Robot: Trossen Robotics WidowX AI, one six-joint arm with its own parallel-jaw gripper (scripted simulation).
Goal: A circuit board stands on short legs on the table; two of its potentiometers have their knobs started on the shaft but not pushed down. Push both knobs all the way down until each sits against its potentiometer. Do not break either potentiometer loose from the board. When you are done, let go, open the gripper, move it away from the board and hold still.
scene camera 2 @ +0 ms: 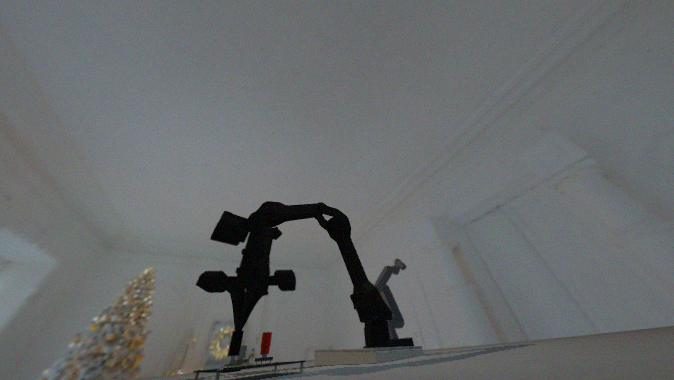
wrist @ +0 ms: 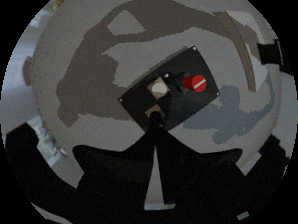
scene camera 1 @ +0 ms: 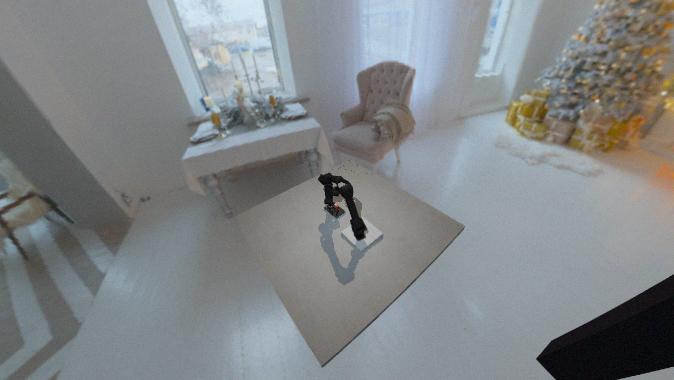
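Observation:
The gripper (scene camera 2: 237,331) is visible, and the gripper also appears at (wrist: 155,129).

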